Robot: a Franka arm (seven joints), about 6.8 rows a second.
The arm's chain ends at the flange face. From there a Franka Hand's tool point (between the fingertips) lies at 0.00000 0.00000 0.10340 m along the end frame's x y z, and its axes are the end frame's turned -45 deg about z.
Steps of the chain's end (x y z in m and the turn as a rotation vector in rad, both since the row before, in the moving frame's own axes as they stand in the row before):
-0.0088, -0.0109, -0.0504, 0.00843, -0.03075, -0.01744
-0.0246, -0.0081, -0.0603, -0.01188, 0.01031, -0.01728
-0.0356, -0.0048, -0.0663, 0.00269, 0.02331, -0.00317
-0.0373, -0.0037, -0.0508, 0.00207, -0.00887, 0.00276
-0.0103, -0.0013, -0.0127, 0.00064, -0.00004, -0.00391
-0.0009, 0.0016, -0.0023, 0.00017, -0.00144, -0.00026
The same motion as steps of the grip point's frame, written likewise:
-0.0002, -0.0168, -0.0505, 0.02770, -0.01578, -0.01744
-0.0118, -0.0215, -0.0603, -0.01569, -0.00111, -0.01728
-0.0199, -0.0271, -0.0663, -0.01458, 0.01838, -0.00317
-0.0243, -0.0298, -0.0508, 0.00774, -0.00481, 0.00276
-0.0063, -0.0083, -0.0127, 0.00048, 0.00042, -0.00391
-0.0019, 0.0004, -0.0023, 0.00114, -0.00090, -0.00026

